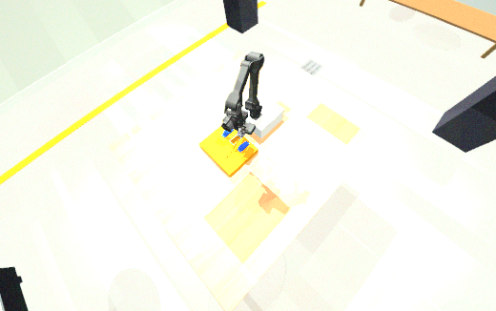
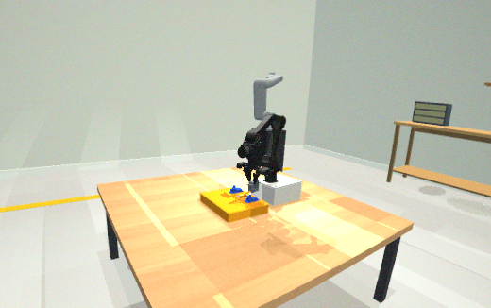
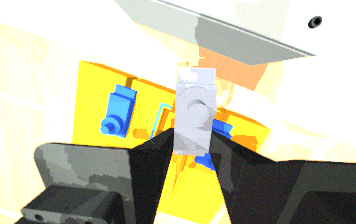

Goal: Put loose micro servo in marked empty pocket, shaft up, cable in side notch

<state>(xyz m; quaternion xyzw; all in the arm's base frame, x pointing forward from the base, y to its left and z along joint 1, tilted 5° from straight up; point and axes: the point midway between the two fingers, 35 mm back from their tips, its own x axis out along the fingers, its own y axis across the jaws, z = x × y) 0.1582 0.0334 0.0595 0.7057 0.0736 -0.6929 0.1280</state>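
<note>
Right now my gripper tip is 150 mm short of the deck, 100 mm above it and 20 mm to the left of it.
</note>
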